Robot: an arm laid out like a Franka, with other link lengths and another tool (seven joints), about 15 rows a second.
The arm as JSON. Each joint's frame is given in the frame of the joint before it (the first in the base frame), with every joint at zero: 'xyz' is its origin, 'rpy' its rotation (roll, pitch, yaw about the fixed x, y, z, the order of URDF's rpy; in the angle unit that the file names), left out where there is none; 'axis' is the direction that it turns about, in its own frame. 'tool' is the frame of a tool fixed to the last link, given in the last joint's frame.
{
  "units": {
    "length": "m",
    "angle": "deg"
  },
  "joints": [
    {
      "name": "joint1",
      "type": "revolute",
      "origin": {
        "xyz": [
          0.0,
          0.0,
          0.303
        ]
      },
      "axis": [
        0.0,
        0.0,
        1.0
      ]
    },
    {
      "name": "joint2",
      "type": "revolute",
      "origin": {
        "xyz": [
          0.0,
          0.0,
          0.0
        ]
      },
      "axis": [
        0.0,
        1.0,
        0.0
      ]
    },
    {
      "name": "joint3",
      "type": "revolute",
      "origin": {
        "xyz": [
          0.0,
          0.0,
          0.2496
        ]
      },
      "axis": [
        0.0,
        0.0,
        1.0
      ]
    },
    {
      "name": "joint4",
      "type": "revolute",
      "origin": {
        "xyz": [
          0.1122,
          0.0,
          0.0
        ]
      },
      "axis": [
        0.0,
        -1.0,
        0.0
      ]
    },
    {
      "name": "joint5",
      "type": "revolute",
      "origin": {
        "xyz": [
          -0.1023,
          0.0,
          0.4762
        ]
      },
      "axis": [
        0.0,
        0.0,
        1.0
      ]
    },
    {
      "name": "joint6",
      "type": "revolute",
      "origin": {
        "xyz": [
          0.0,
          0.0,
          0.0
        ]
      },
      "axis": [
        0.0,
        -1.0,
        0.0
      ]
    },
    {
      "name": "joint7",
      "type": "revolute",
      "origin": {
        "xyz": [
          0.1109,
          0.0,
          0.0
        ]
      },
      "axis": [
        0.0,
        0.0,
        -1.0
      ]
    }
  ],
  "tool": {
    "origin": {
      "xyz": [
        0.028,
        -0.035,
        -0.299
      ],
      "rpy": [
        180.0,
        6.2,
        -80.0
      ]
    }
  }
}
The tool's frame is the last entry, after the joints.
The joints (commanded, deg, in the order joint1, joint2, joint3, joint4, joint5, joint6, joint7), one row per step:
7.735 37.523 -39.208 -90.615 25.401 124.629 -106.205
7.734 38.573 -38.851 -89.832 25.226 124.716 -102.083
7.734 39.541 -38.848 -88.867 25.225 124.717 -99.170
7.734 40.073 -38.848 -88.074 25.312 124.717 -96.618
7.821 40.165 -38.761 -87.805 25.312 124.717 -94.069
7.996 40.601 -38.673 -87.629 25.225 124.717 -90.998
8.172 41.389 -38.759 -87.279 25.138 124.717 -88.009
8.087 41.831 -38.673 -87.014 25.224 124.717 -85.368
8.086 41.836 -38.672 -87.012 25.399 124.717 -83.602
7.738 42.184 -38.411 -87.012 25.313 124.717 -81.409
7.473 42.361 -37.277 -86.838 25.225 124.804 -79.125
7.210 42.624 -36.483 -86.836 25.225 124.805 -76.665
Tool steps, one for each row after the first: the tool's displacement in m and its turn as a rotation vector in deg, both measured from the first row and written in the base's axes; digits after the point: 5 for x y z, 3 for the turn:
0.00388 0.00102 -0.00653 -0.104 0.135 -3.430
0.00774 -0.00097 -0.00873 -0.397 0.042 -5.943
0.01235 -0.00229 -0.00718 -0.508 -0.364 -8.204
0.01540 -0.00164 -0.00588 -0.365 -0.702 -10.476
0.01625 -0.00070 -0.00990 -0.301 -0.630 -13.172
0.01589 -0.00212 -0.01569 -0.508 -0.405 -15.843
0.01586 -0.00396 -0.01887 -0.395 -0.462 -18.420
0.01610 -0.00496 -0.01874 -0.142 -0.681 -20.260
0.01281 -0.00828 -0.02447 -0.011 -0.447 -22.552
0.01655 0.00163 -0.03087 0.668 -0.416 -24.133
0.01649 0.00696 -0.03839 1.237 -0.175 -26.262

